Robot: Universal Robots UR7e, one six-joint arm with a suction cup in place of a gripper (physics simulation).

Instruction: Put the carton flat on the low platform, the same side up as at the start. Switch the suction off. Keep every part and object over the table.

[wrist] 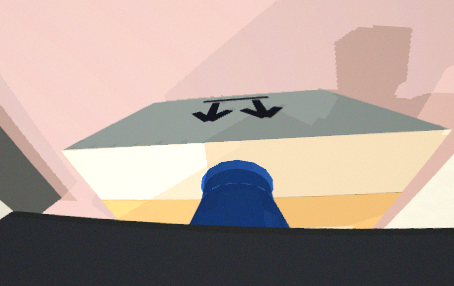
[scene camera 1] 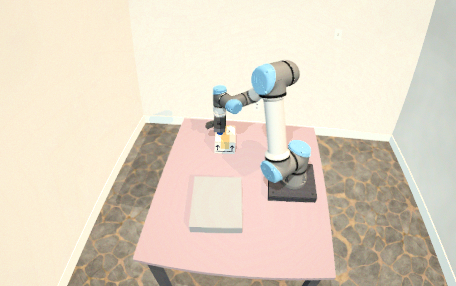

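Seen in the pictures: hand, tool point: point(wrist: 236, 173) point(scene camera 1: 220, 135); arm's base, link origin: point(scene camera 1: 292, 178).
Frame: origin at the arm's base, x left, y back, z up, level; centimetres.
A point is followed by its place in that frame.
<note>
The carton point(scene camera 1: 230, 142) {x -22.1, y -34.5, z 4.5 cm} point(wrist: 320, 162) {x -32.7, y -42.8, z 5.3 cm} is white with an orange band across its top. It stands upright on the far part of the table, and the black arrows on its side face point up in the scene view. My suction cup point(scene camera 1: 220, 133) point(wrist: 237, 172) is blue and points down. It is pressed on the carton's top, near the left back in the scene view, and looks squashed short in the wrist view; it is shut on the carton. The low platform point(scene camera 1: 216, 202) {x 19.0, y -38.3, z 0.9 cm} is a flat grey slab nearer the front of the table, apart from the carton.
The arm's dark base plate point(scene camera 1: 292, 192) {x 9.7, y -1.0, z 0.0 cm} stands on the right side of the pink table point(scene camera 1: 170, 240) {x 40.6, y -57.5, z -3.9 cm}, to the right of the platform. The table's far edge lies close behind the carton. Walls stand behind and to the sides.
</note>
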